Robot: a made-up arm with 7 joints.
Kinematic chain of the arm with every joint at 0, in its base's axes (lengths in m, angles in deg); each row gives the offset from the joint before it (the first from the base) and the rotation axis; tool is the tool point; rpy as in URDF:
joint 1: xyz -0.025 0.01 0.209 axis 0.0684 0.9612 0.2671
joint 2: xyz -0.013 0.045 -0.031 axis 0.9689 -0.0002 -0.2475
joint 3: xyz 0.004 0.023 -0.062 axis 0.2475 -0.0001 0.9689
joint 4: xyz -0.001 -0.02 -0.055 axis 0.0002 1 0
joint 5: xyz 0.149 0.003 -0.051 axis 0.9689 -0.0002 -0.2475
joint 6: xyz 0.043 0.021 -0.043 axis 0.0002 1 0
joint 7: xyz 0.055 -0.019 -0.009 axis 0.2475 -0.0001 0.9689
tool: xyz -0.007 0.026 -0.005 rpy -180 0 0
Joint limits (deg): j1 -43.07..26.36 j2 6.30..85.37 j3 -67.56..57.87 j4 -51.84..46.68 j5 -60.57..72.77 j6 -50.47..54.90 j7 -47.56..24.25
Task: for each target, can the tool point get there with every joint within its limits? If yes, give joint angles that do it. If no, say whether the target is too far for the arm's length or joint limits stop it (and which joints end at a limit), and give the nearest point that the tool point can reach.
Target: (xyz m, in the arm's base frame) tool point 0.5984 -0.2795 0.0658
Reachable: no: too far | nearest point 0.3158 -0.0914 0.0815 | short by 0.340 m
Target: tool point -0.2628 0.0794 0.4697
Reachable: no: joint limits stop it (at a limit: joint 1, joint 3, joint 4, joint 5, joint 6, joint 7) | nearest point -0.0661 0.0483 0.4028 | short by 0.210 m
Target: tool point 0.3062 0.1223 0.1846
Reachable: yes | joints -32.77 34.33 3.05 -7.53 2.22 13.52 0.01
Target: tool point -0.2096 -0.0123 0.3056
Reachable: no: joint limits stop it (at a limit: joint 1, joint 2, joint 3, joint 4, joint 5, joint 6) | nearest point -0.0693 0.0039 0.3907 | short by 0.165 m
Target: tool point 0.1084 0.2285 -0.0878
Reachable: yes | joints 4.35 49.38 -21.17 31.41 2.66 -28.32 -5.50
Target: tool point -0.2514 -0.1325 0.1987
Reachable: no: joint limits stop it (at a limit: joint 1, joint 3, joint 4, joint 5, joint 6, joint 7) | nearest point -0.0990 -0.1222 0.0576 | short by 0.208 m
